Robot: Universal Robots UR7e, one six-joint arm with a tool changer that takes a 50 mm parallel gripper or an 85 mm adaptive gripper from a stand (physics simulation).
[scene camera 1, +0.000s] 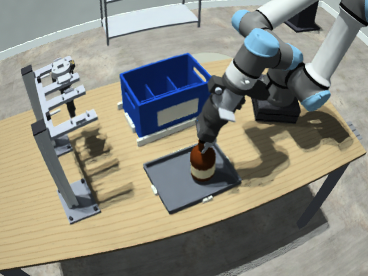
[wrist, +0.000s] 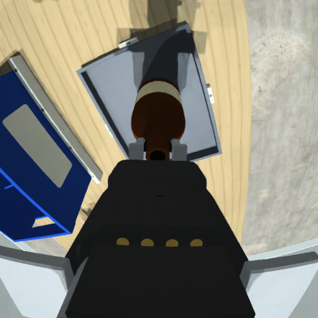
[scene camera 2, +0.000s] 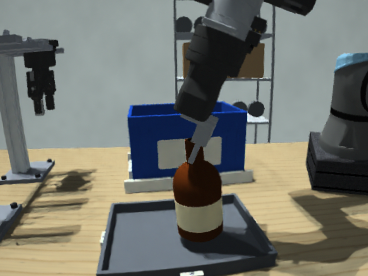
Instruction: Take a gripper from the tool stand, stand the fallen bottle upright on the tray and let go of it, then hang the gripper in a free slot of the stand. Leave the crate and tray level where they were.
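Seen in the pictures: end effector, tool point: (scene camera 2: 228, 21); arm's base, origin of the base link: (scene camera 1: 277, 91) (scene camera 2: 348, 146).
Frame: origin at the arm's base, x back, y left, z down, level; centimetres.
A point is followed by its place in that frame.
Note:
The brown bottle (scene camera 1: 202, 162) @[x -43.7, y 18.0, z -3.1 cm] (scene camera 2: 197, 187) @[x -42.5, y 18.7, z -2.6 cm] (wrist: 158, 117) with its cream label is close to upright over the right half of the grey tray (scene camera 1: 170, 185) @[x -51.9, y 14.4, z 8.6 cm] (scene camera 2: 140, 235) @[x -51.2, y 13.0, z 8.6 cm] (wrist: 110, 90). Its base is at or very near the tray floor; a small gap cannot be ruled out. My gripper (scene camera 1: 204, 147) (scene camera 2: 198, 150) (wrist: 158, 150) comes down at a slant and is shut on the bottle's neck, one finger on each side. The tool stand (scene camera 1: 55, 170) @[x -84.9, y 9.7, z -11.7 cm] (scene camera 2: 15, 120) @[x -84.7, y -17.6, z -7.0 cm] is at the left, with a black gripper (scene camera 1: 69, 97) (scene camera 2: 41, 82) hanging in one slot and other slots free.
The blue crate (scene camera 1: 145, 120) @[x -51.2, y -5.5, z -0.9 cm] (scene camera 2: 142, 145) @[x -50.3, y -5.5, z -1.8 cm] (wrist: 75, 195) stands behind the tray, between white rails (scene camera 1: 167, 131) @[x -43.9, y -4.5, z 7.0 cm] (scene camera 2: 190, 182) (wrist: 60, 125). The robot base (scene camera 1: 276, 109) @[x -5.8, y 6.9, z 1.2 cm] (scene camera 2: 335, 165) @[x -8.3, y 5.6, z 2.2 cm] is at the right. A shelf rack stands on the floor beyond the table.

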